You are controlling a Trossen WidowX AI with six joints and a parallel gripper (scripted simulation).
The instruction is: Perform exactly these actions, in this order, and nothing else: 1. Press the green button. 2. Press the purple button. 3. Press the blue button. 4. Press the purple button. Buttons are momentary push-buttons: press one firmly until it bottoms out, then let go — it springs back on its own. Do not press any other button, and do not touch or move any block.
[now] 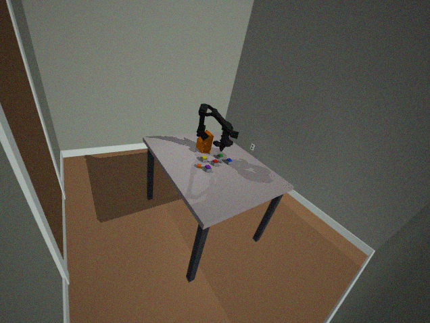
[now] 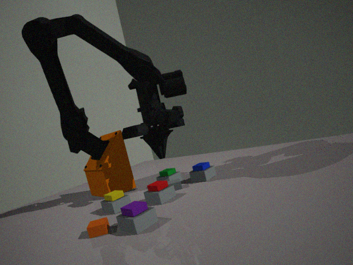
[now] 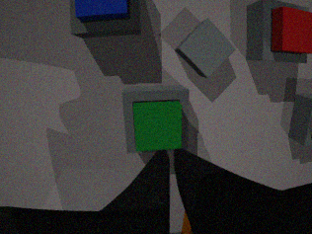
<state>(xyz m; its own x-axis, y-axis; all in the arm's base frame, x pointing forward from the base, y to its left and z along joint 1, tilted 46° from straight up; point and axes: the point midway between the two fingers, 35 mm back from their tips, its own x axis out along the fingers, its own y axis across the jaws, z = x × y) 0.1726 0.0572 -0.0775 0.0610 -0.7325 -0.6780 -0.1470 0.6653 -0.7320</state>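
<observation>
My gripper tip is 40 mm above the green button. The rest, counted from my gripper tip: grey block: 60 mm below, 60 mm ahead, 30 mm to the right; blue button: 90 mm ahead, 50 mm to the left, 40 mm below; red button: 90 mm to the right, 90 mm ahead, 40 mm below.
</observation>
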